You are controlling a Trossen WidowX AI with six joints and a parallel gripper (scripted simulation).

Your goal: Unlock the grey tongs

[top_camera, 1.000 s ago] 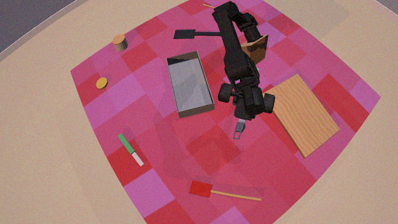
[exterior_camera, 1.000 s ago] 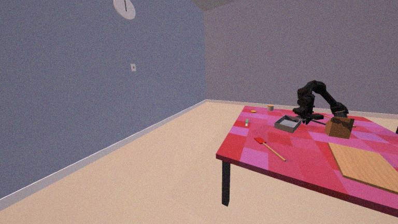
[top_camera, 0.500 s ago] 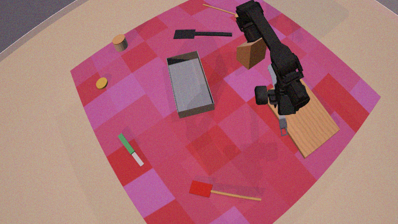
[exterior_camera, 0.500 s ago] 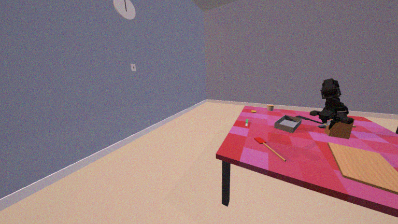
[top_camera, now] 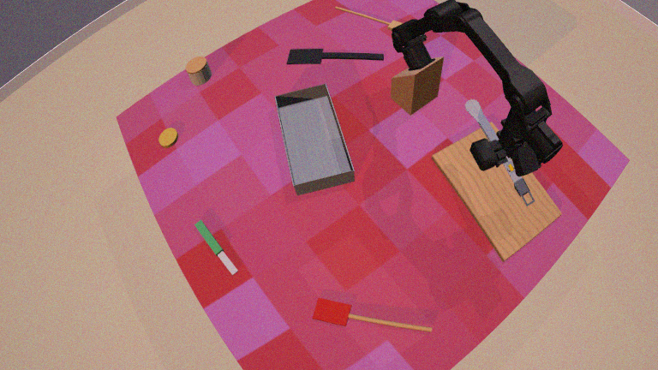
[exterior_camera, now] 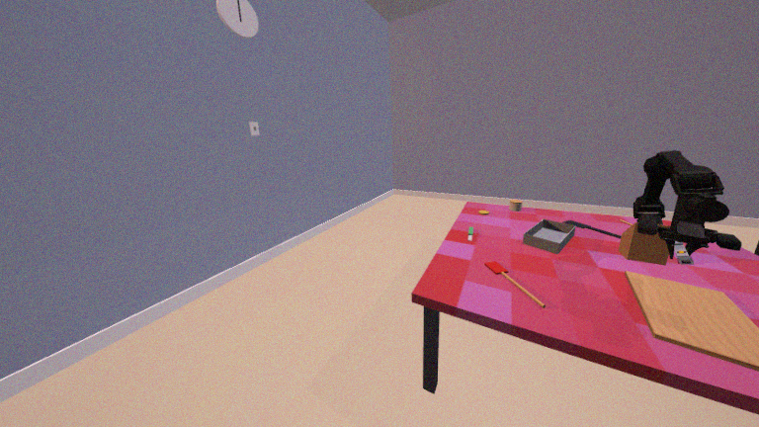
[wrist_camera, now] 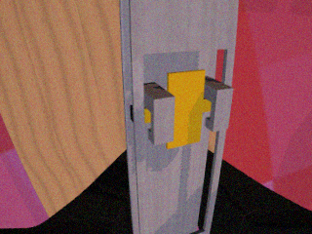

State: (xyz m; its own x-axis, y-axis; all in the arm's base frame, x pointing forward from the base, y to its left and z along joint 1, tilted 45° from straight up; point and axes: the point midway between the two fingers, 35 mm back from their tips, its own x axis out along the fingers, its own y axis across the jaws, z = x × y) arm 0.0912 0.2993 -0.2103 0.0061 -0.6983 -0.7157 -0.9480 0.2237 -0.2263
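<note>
My gripper tip is now 10 mm short of the yellow lock piece, 30 mm to the right of it and 40 mm below it. Also, from my gripper tip: wooden board: 60 mm behind, 10 mm to the left, 160 mm below; red spatula: 450 mm ahead, 40 mm to the left, 160 mm below; grey roasting tin: 250 mm ahead, 430 mm to the right, 140 mm below.
</note>
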